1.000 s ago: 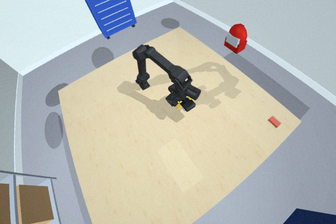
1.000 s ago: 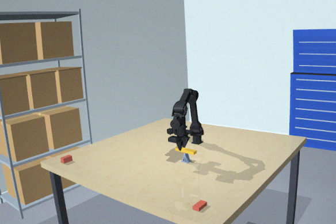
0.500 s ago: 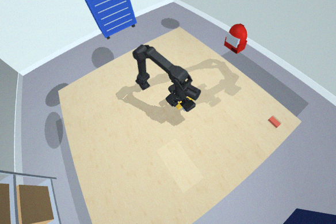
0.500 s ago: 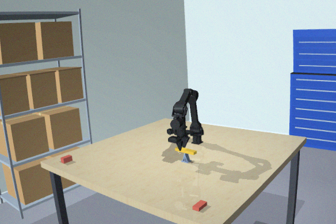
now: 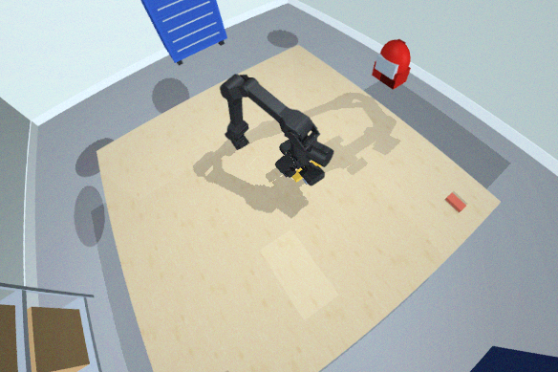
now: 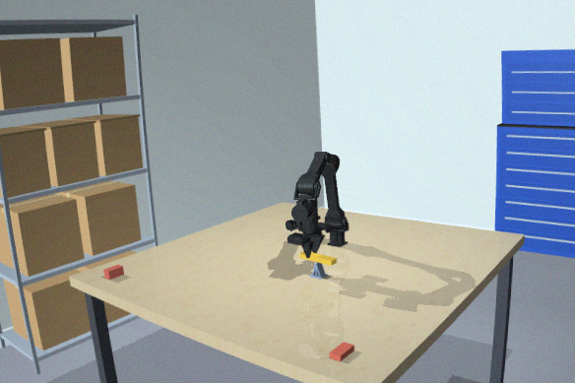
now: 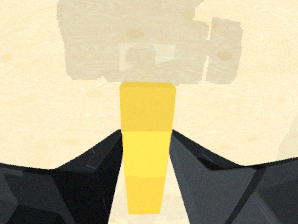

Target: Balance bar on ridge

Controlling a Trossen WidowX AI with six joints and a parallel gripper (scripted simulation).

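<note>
My gripper tip is 30 mm to the right of the yellow bar. From my gripper tip the other things lie so: red block (610 mm to the right, 410 mm ahead, 50 mm below).
</note>
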